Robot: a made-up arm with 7 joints.
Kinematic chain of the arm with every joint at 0, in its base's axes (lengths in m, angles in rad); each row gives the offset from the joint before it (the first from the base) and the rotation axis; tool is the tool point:
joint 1: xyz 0 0.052 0 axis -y
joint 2: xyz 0 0.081 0 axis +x
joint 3: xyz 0 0 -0.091 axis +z
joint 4: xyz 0 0 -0.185 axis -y
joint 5: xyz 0 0 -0.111 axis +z
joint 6: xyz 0 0 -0.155 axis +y
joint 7: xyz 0 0 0 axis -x
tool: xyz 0 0 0
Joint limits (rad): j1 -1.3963..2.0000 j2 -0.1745..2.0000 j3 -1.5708..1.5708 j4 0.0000..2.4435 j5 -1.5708..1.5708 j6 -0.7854..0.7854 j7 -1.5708..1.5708
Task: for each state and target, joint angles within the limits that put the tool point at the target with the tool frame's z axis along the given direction. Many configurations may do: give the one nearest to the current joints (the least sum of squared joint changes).
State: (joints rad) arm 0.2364 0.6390 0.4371 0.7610 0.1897 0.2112 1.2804
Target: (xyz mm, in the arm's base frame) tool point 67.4 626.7 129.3 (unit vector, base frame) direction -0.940 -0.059 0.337
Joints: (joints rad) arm 0.4628 1.5309 0.7281 0.6366 0.0002 0.2343 1.4752
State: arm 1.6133 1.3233 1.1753 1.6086 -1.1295 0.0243 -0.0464
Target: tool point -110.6 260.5 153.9 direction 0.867 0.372 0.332
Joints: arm 1.6725 1.3551 0.6288 2.2723 -1.0632 0.7854 -0.6425
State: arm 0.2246 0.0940 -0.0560 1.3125 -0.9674 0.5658 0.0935
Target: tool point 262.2 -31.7 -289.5 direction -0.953 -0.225 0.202
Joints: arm 0.0882 -0.1745 -0.4301 1.3458 -1.1351 0.6673 -0.2041
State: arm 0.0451 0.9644 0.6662 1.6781 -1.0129 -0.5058 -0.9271
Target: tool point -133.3 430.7 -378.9 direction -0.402 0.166 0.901
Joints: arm -0.8245 0.6410 0.1390 0.7931 -1.3630 -0.6364 -0.4162
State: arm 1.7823 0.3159 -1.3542 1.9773 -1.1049 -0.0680 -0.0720
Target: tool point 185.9 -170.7 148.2 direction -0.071 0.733 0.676
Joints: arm 2.0000 -0.1721 -1.3533 1.5584 -0.7325 -0.7854 0.5537
